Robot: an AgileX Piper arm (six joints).
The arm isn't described. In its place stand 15 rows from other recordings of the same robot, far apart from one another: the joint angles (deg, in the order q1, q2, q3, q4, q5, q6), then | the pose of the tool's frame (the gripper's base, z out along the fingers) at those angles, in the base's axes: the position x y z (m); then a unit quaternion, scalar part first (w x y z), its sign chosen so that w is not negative.
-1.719 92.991 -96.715 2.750 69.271 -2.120 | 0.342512 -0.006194 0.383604 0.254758 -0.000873 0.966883 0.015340
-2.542 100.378 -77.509 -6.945 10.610 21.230 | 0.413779 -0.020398 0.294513 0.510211 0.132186 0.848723 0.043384
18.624 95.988 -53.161 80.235 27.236 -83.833 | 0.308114 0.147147 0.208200 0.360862 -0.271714 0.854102 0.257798
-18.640 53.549 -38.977 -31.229 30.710 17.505 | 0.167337 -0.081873 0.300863 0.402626 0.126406 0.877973 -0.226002
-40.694 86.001 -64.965 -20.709 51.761 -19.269 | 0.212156 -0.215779 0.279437 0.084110 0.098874 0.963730 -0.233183
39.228 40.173 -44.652 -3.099 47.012 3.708 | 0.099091 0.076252 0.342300 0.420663 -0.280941 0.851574 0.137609
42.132 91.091 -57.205 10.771 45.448 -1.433 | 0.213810 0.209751 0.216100 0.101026 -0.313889 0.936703 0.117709
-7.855 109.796 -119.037 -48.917 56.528 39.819 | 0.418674 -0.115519 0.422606 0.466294 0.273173 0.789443 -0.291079
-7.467 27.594 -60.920 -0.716 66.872 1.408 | 0.030233 -0.005017 0.417282 0.509870 0.067333 0.856970 -0.033186
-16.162 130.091 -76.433 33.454 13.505 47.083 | 0.424594 -0.110853 0.062280 0.186666 0.704936 0.657603 0.189153
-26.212 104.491 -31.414 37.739 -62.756 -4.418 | 0.244549 -0.175592 0.147576 0.584871 0.429858 0.629552 -0.277151
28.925 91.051 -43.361 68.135 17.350 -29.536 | 0.250381 0.167134 0.184451 0.215690 0.022295 0.929478 0.298415
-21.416 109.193 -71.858 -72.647 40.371 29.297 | 0.353795 -0.199198 0.209513 0.151549 -0.009946 0.886163 -0.437778
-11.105 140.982 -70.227 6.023 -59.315 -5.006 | 0.446620 -0.096032 0.040784 0.656545 0.089641 0.740980 -0.108908
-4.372 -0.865 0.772 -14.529 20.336 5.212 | 0.051808 -0.011918 0.178567 0.602947 -0.001457 0.791170 -0.102481
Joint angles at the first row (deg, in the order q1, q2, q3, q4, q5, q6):
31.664 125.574 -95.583 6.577 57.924 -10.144
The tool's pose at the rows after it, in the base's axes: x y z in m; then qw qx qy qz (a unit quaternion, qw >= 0):
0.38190 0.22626 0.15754 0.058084 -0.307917 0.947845 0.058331
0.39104 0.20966 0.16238 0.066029 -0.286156 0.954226 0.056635
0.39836 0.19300 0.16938 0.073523 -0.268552 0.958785 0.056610
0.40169 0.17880 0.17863 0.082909 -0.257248 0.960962 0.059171
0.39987 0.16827 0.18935 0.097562 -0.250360 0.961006 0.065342
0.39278 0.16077 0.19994 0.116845 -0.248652 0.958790 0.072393
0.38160 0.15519 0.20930 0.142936 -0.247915 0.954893 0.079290
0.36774 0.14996 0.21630 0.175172 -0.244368 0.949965 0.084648
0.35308 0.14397 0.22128 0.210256 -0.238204 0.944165 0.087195
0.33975 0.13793 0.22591 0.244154 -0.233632 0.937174 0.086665
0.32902 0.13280 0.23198 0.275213 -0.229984 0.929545 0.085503
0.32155 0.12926 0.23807 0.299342 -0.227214 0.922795 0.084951
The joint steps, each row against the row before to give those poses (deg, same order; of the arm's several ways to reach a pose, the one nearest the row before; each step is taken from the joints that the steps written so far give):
-2.084 -0.412 0.000 -0.419 -0.250 0.787
-2.404 -0.625 0.001 -0.237 -0.147 0.338
-2.363 -0.929 0.035 0.054 0.161 -0.250
-1.932 -1.532 0.585 0.410 -0.035 -0.760
-1.325 -2.389 1.753 0.861 -1.000 -0.977
-0.736 -3.217 3.149 1.029 -2.111 -1.227
-0.287 -3.901 4.479 1.075 -3.567 -1.150
-0.039 -4.306 5.536 0.964 -4.971 -0.790
-0.001 -4.335 5.849 0.684 -5.620 -0.472
-0.004 -3.943 5.103 0.297 -5.139 -0.424
-0.012 -3.401 3.770 0.092 -4.047 -0.280
0.000 -2.537 2.360 0.047 -2.713 -0.160

